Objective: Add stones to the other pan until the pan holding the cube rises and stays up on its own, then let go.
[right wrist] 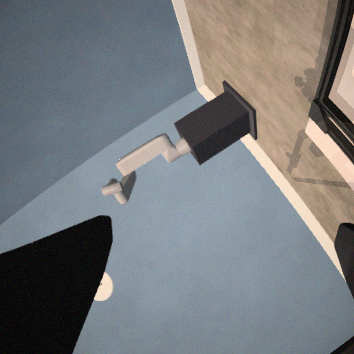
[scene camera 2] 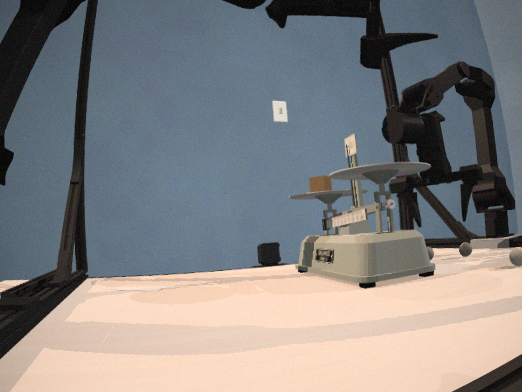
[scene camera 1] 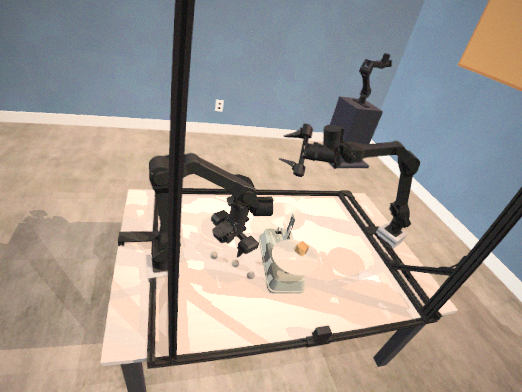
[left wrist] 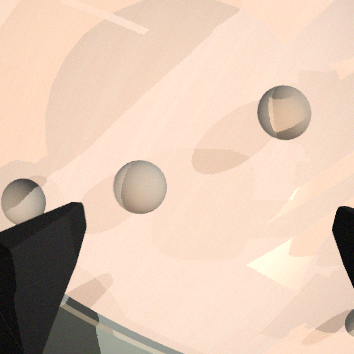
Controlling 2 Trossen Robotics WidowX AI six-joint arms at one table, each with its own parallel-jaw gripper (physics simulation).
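Where they show: left gripper, fingertip midpoint: (scene camera 2: 441, 224) (scene camera 1: 229, 248) (left wrist: 215, 218); right gripper, fingertip midpoint: (right wrist: 230, 233) (scene camera 2: 440, 2) (scene camera 1: 281, 147); left arm's base at its link origin: (scene camera 2: 497, 236) (scene camera 1: 162, 264); right arm's base at its link origin: (scene camera 1: 393, 230).
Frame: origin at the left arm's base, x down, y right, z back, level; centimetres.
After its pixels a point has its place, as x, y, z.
An orange cube (scene camera 1: 302, 248) @[-15.2, 14.5, -41.4] (scene camera 2: 320, 184) @[-13.7, 12.1, -43.3] sits on one pan (scene camera 2: 301, 196) @[-12.1, 16.4, -44.7] of the grey-green balance scale (scene camera 1: 285, 286) @[-1.3, 18.1, -37.5] (scene camera 2: 370, 255) @[-2.0, -5.7, -49.1]. This pan looks lower than the other pan (scene camera 2: 400, 169) @[-13.3, -6.5, -42.6], on which no stone shows in scene camera 2. Round grey stones lie on the table beside the scale, among them one stone (scene camera 1: 235, 263) @[-0.2, 4.4, -24.3] (left wrist: 140, 187) @[-0.5, 3.5, -24.1], one (scene camera 1: 251, 275) @[-0.1, 10.5, -28.2] (left wrist: 23, 201) @[-0.3, 9.1, -27.6] and one (scene camera 1: 214, 255) @[-0.2, -0.6, -17.9] (left wrist: 284, 112) @[-0.5, -1.0, -18.2]. My left gripper (scene camera 2: 442, 222) @[-4.6, 1.0, -22.5] (left wrist: 215, 218) @[-4.6, 1.0, -22.5] is open and empty above the stones. My right gripper (scene camera 1: 282, 147) @[-32.6, -19.9, -44.6] (right wrist: 230, 233) @[-32.6, -19.9, -44.6] is open and empty, raised high behind the scale.
A further stone (left wrist: 350, 322) @[0.6, -16.4, -29.3] shows partly at the right edge of the left wrist view. The scale's indicator post (scene camera 1: 291, 226) (scene camera 2: 351, 150) @[-18.6, 5.3, -41.1] stands up between the pans. A black frame (scene camera 1: 250, 356) @[3.7, 35.0, -20.0] borders the table, with a tall post (scene camera 1: 177, 150) @[-60.0, 31.7, 1.1] at its left.
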